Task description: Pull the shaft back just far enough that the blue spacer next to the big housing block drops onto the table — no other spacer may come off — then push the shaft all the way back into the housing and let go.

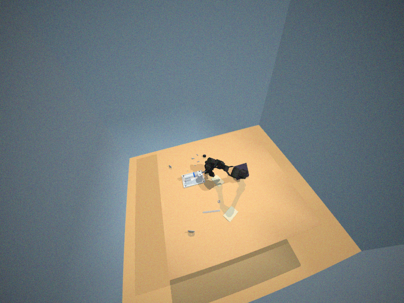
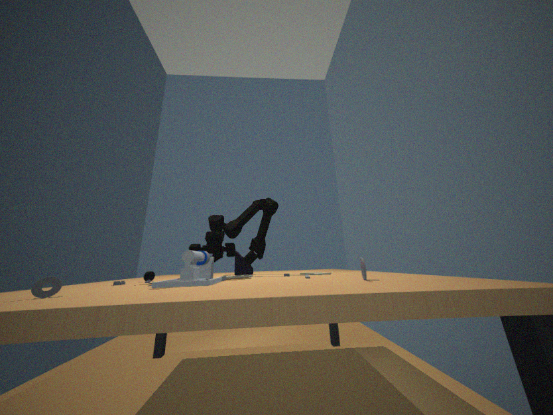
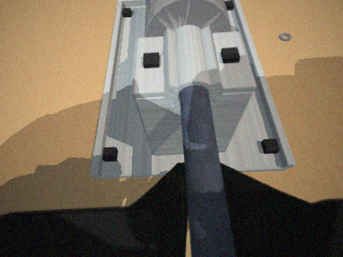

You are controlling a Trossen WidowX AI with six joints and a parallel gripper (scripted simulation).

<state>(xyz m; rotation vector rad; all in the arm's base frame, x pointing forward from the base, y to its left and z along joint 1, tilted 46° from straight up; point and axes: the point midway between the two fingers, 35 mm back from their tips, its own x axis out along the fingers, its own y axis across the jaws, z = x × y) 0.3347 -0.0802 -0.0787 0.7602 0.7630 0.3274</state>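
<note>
The shaft lies 40 mm ahead of my gripper tip and 20 mm above it. Round my gripper tip: blue spacer: 110 mm ahead, 20 mm above; then black knob: 250 mm to the right, 60 mm behind, 40 mm below; then baseplate: 140 mm ahead, 10 mm below.
</note>
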